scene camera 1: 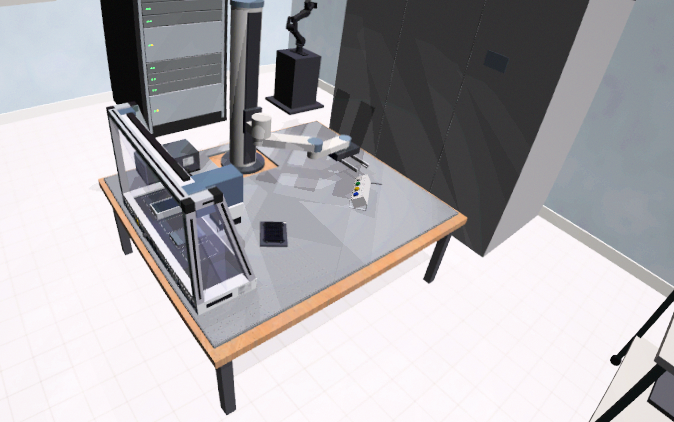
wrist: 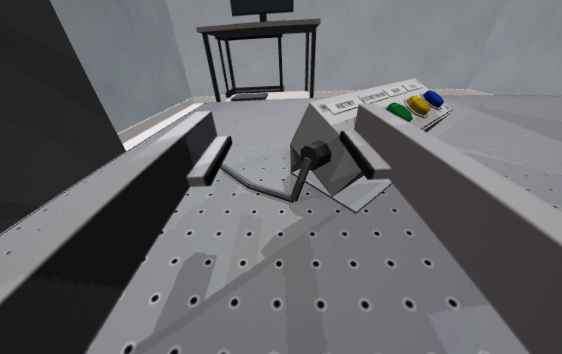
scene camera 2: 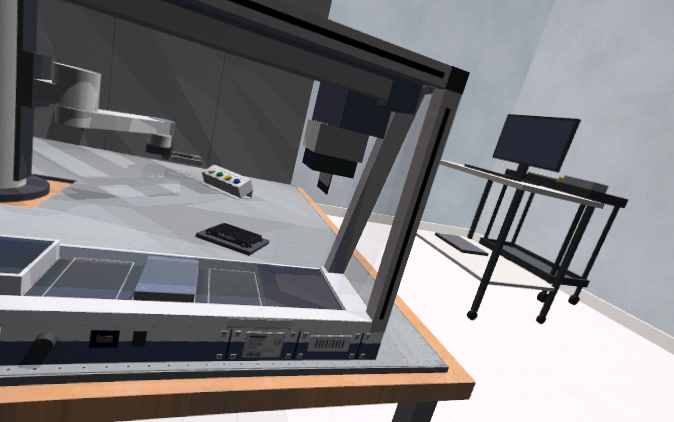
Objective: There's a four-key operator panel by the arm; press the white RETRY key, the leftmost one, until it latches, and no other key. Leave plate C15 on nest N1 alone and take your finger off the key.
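Places are measured from the arm's base along level axes (x ahead, y left, z up), in millimetres.
Pixels of known places: gripper, between the fingertips: (scene camera 1: 363, 168) (wrist: 285, 124) (scene camera 2: 201, 161); arm's base, origin of its link: (scene camera 1: 242, 163).
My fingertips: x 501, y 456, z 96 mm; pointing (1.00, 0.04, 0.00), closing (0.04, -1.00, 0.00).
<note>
For each thing: its top centre in the pictures, then the offset to it from my fingertips. "spot": a spot on its surface instead.
- white operator panel, centre of its top: (wrist: 392, 88) (scene camera 2: 228, 171) (scene camera 1: 362, 184) dx +112, dy -114, dz +0 mm
- white RETRY key, centre of its top: (scene camera 2: 212, 168) dx +47, dy -71, dz -9 mm
- black cable, a spot on its surface: (wrist: 270, 193) spot: dx +32, dy +18, dz -79 mm
- framed gantry machine, a spot on its surface: (scene camera 2: 407, 215) spot: dx +322, dy -1162, dz +189 mm
The white operator panel (scene camera 1: 362, 196) (scene camera 2: 223, 187) (wrist: 334, 175) stands on the table, with green (scene camera 2: 219, 174) (wrist: 399, 112), yellow (scene camera 2: 228, 177) (wrist: 419, 105) and blue (scene camera 2: 236, 181) (wrist: 433, 99) keys. The white RETRY key (scene camera 2: 211, 171) is leftmost; in the wrist view the right finger hides it, and whether it is latched cannot be told. My gripper (scene camera 1: 362, 167) (scene camera 2: 200, 160) (wrist: 285, 124) is shut to its narrow stance, empty, with a gap between its pads. It is beside the panel's RETRY end, seemingly apart from it. Dark plate C15 (scene camera 1: 274, 232) (scene camera 2: 234, 232) sits on nest N1 (scene camera 1: 285, 244) (scene camera 2: 256, 248).
A black cable (wrist: 270, 193) runs from the panel's near end, between the fingers in the wrist view. A framed gantry machine (scene camera 1: 192, 250) (scene camera 2: 407, 215) stands along one table side. The arm's column (scene camera 1: 245, 90) rises from the table, and a dark cabinet (scene camera 1: 415, 90) stands behind.
</note>
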